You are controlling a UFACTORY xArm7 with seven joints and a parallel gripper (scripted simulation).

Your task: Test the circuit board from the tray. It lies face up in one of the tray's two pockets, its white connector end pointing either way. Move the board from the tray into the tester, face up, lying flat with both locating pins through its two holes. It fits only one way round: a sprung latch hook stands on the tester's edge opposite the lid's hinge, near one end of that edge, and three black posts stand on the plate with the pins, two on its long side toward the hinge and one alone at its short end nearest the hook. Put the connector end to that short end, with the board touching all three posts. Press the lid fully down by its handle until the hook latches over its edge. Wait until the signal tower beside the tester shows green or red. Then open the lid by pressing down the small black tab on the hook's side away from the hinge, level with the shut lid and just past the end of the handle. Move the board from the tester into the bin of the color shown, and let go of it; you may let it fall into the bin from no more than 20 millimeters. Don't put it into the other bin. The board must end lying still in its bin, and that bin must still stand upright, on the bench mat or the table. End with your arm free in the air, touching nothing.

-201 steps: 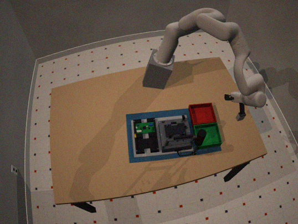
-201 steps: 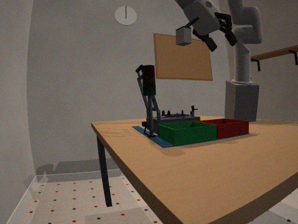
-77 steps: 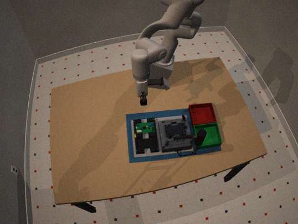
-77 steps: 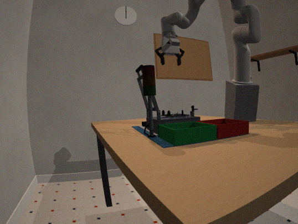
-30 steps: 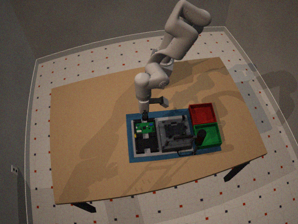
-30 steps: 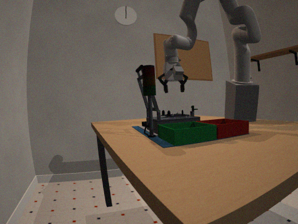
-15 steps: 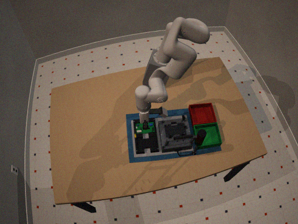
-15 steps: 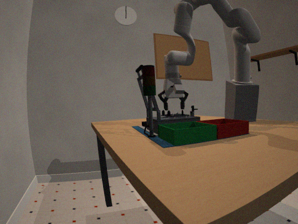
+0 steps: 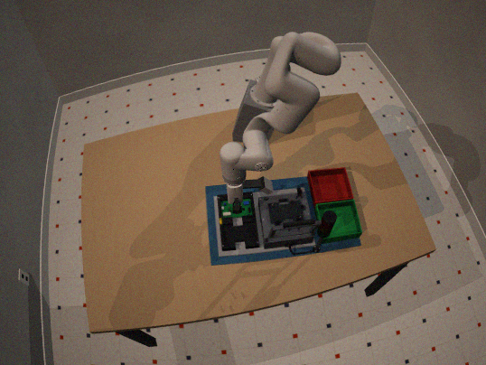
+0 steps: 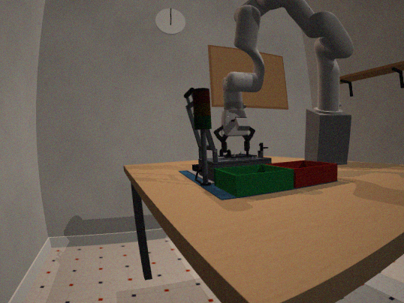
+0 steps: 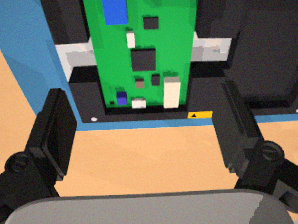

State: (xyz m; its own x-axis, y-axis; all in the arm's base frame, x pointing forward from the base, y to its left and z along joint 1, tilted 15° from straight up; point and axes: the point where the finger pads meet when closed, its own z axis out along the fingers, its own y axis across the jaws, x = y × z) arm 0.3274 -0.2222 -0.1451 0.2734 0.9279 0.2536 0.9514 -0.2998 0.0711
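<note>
My hand is 6 cm above the green circuit board. From my hand the other things lie so: red bin 6 cm ahead, 37 cm to the left, 7 cm below; then latch hook 6 cm ahead, 22 cm to the left, 1 cm above; then tester lid 22 cm ahead, 11 cm to the left, 10 cm above.
</note>
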